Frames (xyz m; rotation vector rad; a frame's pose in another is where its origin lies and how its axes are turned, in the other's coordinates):
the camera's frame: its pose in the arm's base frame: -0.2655 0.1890 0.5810 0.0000 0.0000 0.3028
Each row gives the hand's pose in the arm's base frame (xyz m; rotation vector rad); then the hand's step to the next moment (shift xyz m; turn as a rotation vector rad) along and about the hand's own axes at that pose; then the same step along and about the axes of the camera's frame.
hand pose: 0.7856 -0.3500 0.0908 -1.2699 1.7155 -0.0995
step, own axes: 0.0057 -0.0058 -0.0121 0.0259 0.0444 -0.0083
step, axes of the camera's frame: -0.0081 -0.0105 0.0061 -0.0360 0.0075 -0.0369
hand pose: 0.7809 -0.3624 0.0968 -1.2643 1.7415 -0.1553
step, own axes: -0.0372 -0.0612 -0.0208 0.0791 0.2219 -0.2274
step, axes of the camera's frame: 0.0235 -0.0144 0.0693 -0.3200 0.0459 -0.0522
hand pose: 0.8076 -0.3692 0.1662 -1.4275 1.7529 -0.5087
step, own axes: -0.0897 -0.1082 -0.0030 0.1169 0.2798 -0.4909
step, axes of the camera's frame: 0.0815 0.0307 0.1104 -0.5720 0.0565 0.0506
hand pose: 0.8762 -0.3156 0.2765 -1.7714 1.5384 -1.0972
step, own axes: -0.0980 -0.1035 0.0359 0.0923 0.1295 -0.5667
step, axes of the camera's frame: 0.1135 0.0820 0.0446 -0.5391 0.1111 0.2084
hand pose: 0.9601 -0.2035 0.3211 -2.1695 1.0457 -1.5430
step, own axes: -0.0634 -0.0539 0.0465 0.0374 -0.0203 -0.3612
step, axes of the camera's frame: 0.0722 0.0544 -0.0304 -0.2825 0.1426 0.1792
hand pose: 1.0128 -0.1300 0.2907 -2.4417 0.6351 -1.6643
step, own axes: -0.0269 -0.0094 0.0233 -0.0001 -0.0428 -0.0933
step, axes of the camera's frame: 0.0197 0.0109 -0.0292 -0.0548 0.0709 0.0502
